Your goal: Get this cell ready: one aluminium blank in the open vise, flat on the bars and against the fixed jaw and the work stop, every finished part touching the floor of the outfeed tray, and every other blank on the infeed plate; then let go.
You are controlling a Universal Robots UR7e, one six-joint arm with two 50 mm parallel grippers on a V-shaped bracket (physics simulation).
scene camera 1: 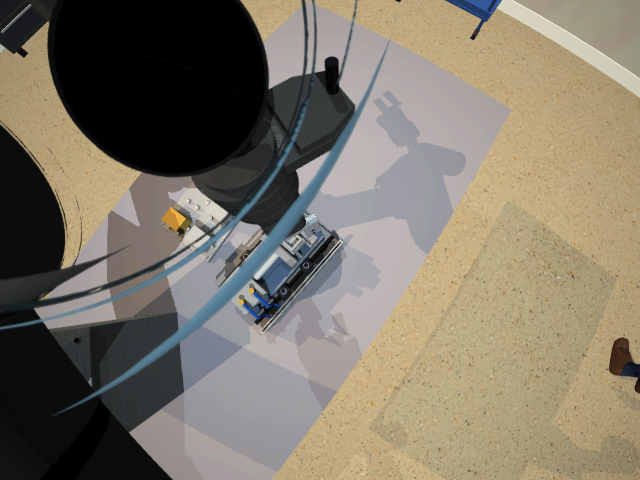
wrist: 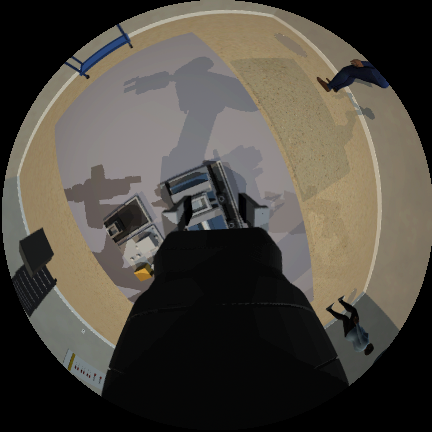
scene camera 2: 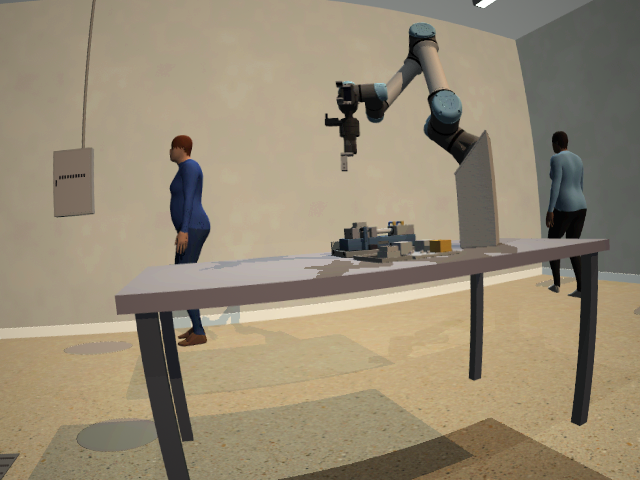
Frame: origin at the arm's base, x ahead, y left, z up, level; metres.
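Seen in the pictures: hand, its tool point: [wrist: 214,207] [scene camera 2: 344,166]; arm's base, origin of its link: [scene camera 2: 474,155].
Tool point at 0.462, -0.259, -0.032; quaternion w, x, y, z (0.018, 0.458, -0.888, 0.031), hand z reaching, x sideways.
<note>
Offsets run from my tool point to a thing's top centre, as dx, dy, dz. "spot": to the spot under its first point. Level surfaces: height alone.
My gripper [scene camera 2: 343,169] [wrist: 216,212] points down, open and empty, high above the vise @[-0.078, +0.064, -0.226] [scene camera 1: 279,273] [scene camera 2: 382,238]. The vise also shows beyond the fingers in the wrist view. A grey part with a square pocket @[-0.015, +0.046, -0.211] [scene camera 1: 293,242] [wrist: 199,203] is in the vise at the jaws; its seating cannot be told. The outfeed tray [wrist: 132,215] holds a pocketed finished part @[+0.100, +0.341, -0.285] [wrist: 114,229]; the arm hides this tray in scene camera 1. The infeed plate @[-0.051, +0.324, -0.317] [wrist: 131,247] carries a pale grey block @[-0.015, +0.271, -0.282] [wrist: 147,243] and an orange block @[-0.087, +0.377, -0.282] [scene camera 1: 176,220] [scene camera 2: 440,245] [wrist: 143,272]; the gripper body may cover more.
Blue-handled clamps @[spot: -0.184, +0.059, -0.230] [scene camera 1: 253,304] stand at one end of the vise. The arm's grey pedestal [scene camera 2: 478,201] stands on the table @[dz -0.326] [scene camera 2: 232,281]. A person in blue [scene camera 2: 188,196] and one in light blue [scene camera 2: 567,175] stand beyond the table. A blue cart [wrist: 105,54] stands past the table edge.
</note>
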